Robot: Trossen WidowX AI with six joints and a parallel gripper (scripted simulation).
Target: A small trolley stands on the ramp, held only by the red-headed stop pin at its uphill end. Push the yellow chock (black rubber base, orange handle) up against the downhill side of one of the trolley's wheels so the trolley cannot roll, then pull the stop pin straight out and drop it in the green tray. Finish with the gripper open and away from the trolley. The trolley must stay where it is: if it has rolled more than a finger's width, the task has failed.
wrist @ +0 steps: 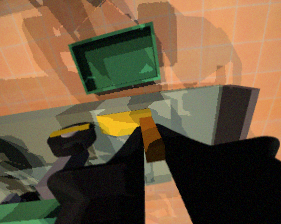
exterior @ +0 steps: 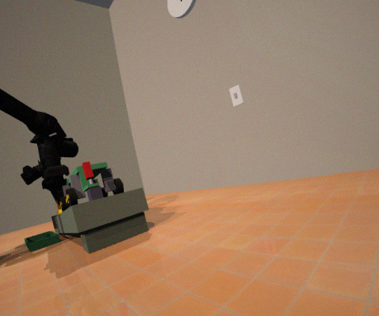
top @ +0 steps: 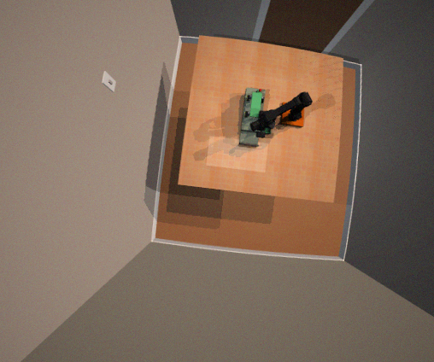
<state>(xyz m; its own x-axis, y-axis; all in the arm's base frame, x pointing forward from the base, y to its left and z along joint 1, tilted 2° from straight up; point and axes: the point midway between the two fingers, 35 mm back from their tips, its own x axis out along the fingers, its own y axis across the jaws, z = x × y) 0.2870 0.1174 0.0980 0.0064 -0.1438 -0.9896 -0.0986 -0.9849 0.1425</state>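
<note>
Right now my gripper tip is 26 cm to the left of the red-headed stop pin, 5 cm below it and 1 cm short of it. From my gripper tip the other things lie so: grey ramp (14 cm to the right, 4 cm below, 4 cm ahead); then yellow chock (2 cm to the right, 1 cm below); then green tray (10 cm below, 8 cm behind, 3 cm to the right).
</note>
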